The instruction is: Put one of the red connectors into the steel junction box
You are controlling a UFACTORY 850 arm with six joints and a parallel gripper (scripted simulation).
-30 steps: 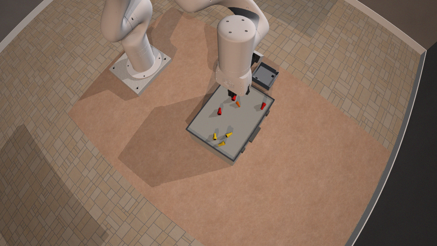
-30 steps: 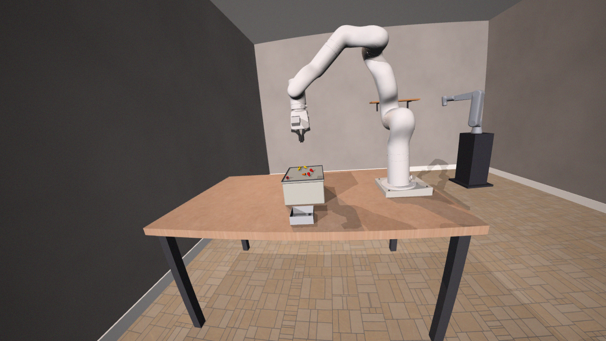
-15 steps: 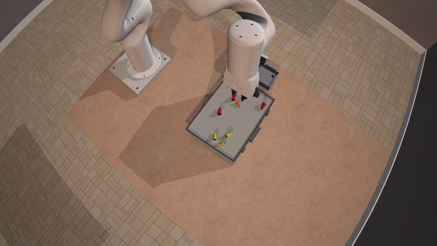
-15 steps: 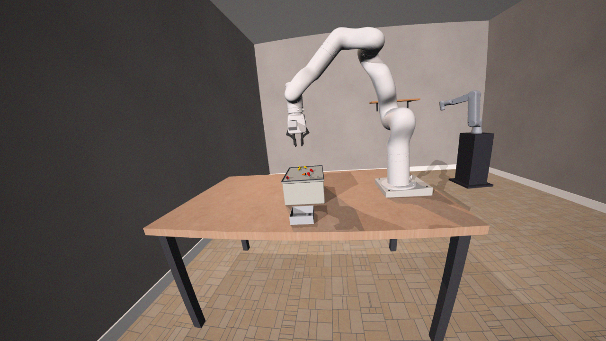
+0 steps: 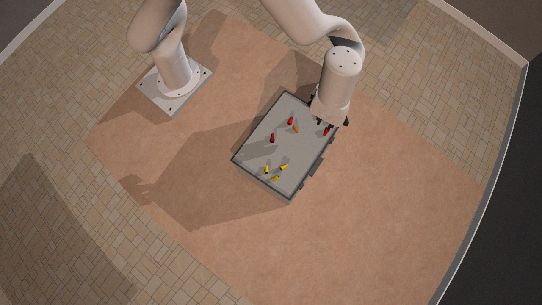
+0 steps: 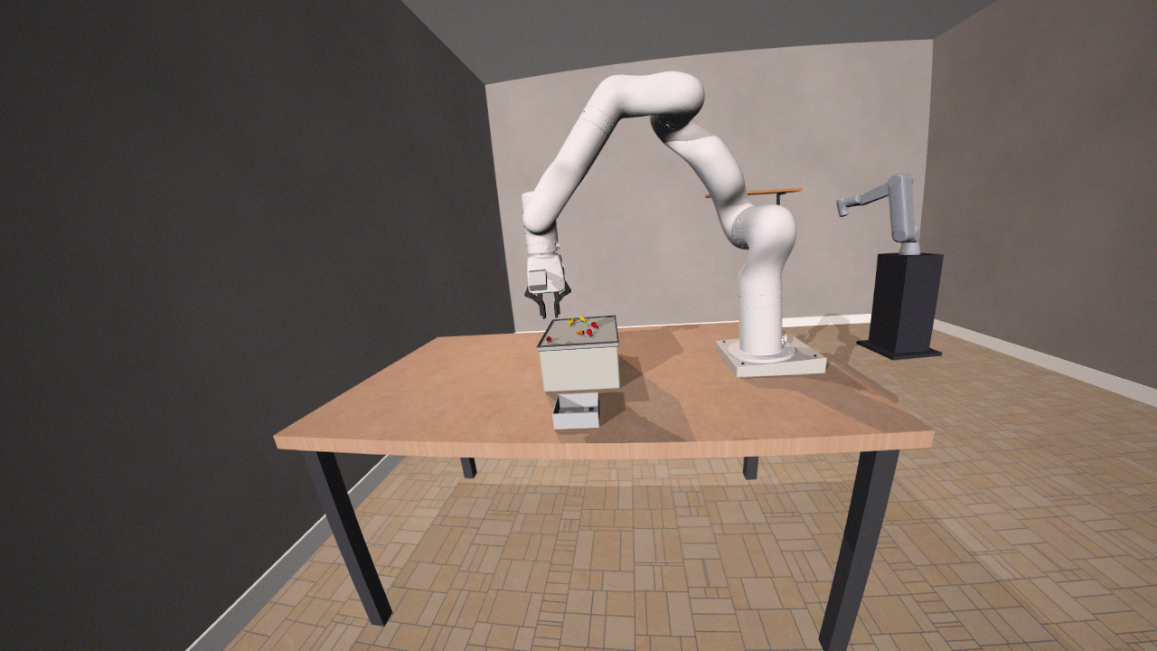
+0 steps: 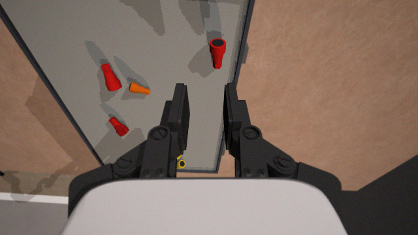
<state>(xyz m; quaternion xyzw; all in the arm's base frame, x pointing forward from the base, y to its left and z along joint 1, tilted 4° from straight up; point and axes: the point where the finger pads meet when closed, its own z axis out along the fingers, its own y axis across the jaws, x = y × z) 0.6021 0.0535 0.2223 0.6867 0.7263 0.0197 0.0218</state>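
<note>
The orange connector is 8 cm below my hand, 8 cm behind it and 4 cm to the right of it. Also, from my hand: tool case 12 cm below, 9 cm to the right, 7 cm behind.
</note>
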